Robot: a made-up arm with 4 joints.
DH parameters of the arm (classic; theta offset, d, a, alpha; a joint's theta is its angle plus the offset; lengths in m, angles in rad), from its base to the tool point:
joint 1: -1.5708 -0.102 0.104 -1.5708
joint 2: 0 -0.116 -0.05 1.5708
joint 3: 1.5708 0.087 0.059 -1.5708
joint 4: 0 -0.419 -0.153 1.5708
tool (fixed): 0 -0.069 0 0
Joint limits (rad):
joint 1: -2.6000..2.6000
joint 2: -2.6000..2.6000
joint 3: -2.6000..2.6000
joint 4: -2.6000..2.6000
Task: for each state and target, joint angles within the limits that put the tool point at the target. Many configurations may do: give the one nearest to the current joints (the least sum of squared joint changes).
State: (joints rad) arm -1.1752 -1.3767 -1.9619 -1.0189
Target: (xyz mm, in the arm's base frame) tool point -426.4 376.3 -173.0
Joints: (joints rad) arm -1.0442 -1.4938 -1.7581 -1.1779
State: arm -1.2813 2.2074 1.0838 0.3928
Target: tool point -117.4 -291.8 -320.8
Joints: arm -1.2874 1.8920 1.2302 0.8393
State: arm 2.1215 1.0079 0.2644 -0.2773
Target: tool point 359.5 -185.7 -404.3
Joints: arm 1.9327 1.2293 -0.1947 0.2355
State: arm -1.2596 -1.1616 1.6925 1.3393
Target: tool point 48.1 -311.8 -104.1
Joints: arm -1.6063 -1.5759 1.6697 0.8945
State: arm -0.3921 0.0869 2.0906 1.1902
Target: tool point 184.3 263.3 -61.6
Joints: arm 0.2192 -0.2695 2.4289 0.6482
